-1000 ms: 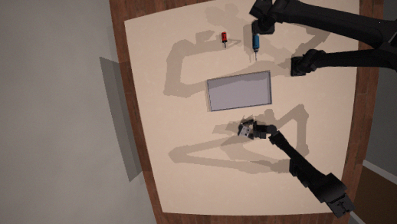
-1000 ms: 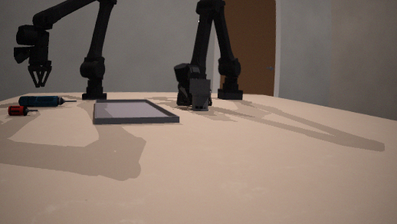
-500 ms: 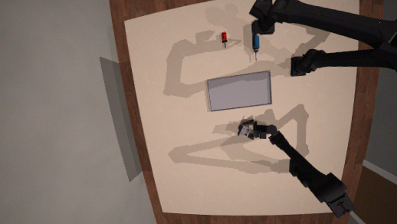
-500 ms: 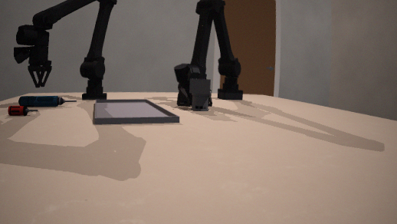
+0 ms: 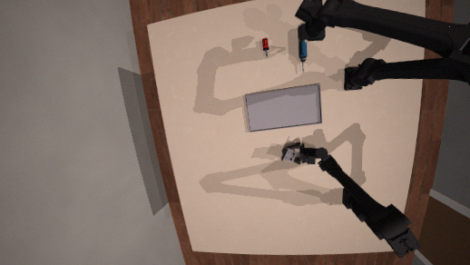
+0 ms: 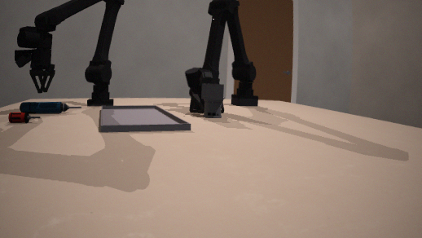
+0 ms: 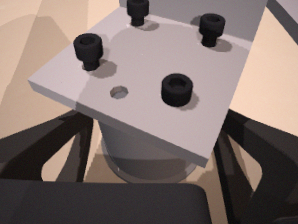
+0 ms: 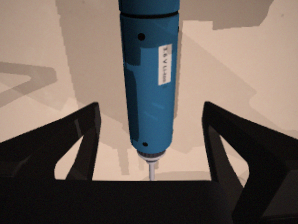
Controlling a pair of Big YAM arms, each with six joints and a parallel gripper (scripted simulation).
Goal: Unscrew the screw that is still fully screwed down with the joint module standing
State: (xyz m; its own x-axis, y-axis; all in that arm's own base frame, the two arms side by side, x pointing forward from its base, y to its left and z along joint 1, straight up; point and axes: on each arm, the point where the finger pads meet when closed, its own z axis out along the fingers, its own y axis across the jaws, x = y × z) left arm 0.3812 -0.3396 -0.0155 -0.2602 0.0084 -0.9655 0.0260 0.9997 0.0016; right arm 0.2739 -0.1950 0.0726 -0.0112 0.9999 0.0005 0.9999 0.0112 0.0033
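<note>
Now: the grey joint module 10 mm above my left hand. Round my left hand: grey bracket 50 mm above; screwdriver bit 120 mm behind, 470 mm to the right; shallow grey tray 10 mm ahead, 260 mm to the right, 20 mm below.
</note>
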